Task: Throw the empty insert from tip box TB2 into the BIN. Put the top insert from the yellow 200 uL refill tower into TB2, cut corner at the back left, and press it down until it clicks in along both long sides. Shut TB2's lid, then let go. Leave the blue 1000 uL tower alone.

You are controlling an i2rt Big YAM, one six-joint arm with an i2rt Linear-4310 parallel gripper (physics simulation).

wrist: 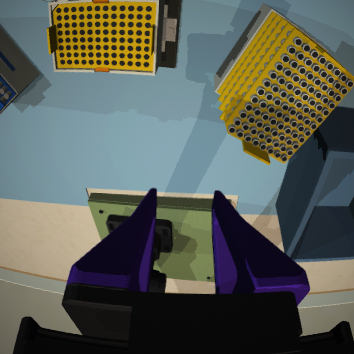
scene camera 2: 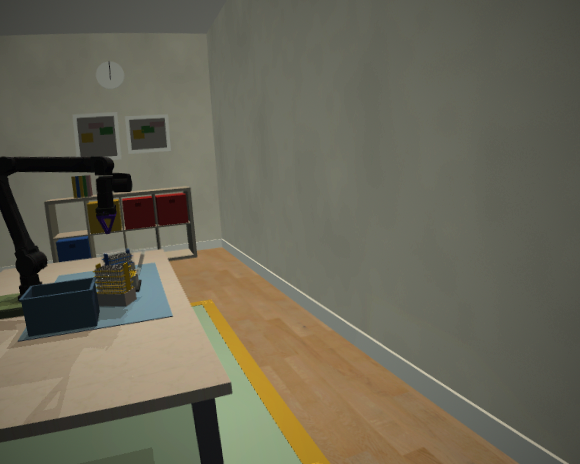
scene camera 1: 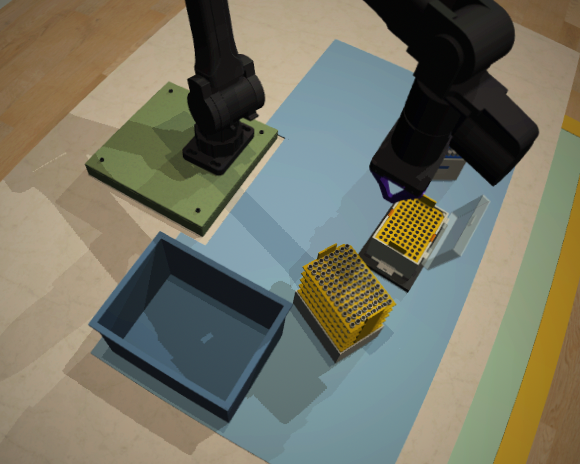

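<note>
TB2 (scene camera 1: pixel 376 250) (wrist: pixel 131 73) stands on the mat. A yellow insert (scene camera 1: pixel 412 227) (wrist: pixel 102 37) with empty holes sits in it. Its clear lid (scene camera 1: pixel 470 227) stands open on the right in scene camera 1. The yellow 200 uL tower (scene camera 1: pixel 345 287) (scene camera 2: pixel 112 283) (wrist: pixel 290 100) is a stack of inserts filled with tips. The BIN (scene camera 1: pixel 250 280) (scene camera 2: pixel 60 311) (wrist: pixel 295 215) stands beside the tower. My gripper (scene camera 1: pixel 397 199) (scene camera 2: pixel 107 231) (wrist: pixel 184 197) is partly open and empty, high above the table. The arm hides part of TB2's surroundings in scene camera 1.
The blue 1000 uL tower (scene camera 1: pixel 450 167) (scene camera 2: pixel 118 259) (wrist: pixel 5 92) stands beyond TB2, partly hidden by the arm in scene camera 1. The arm's base is on a green plate (scene camera 1: pixel 135 145) (wrist: pixel 192 265). A shelf unit (scene camera 2: pixel 192 245) stands behind the table.
</note>
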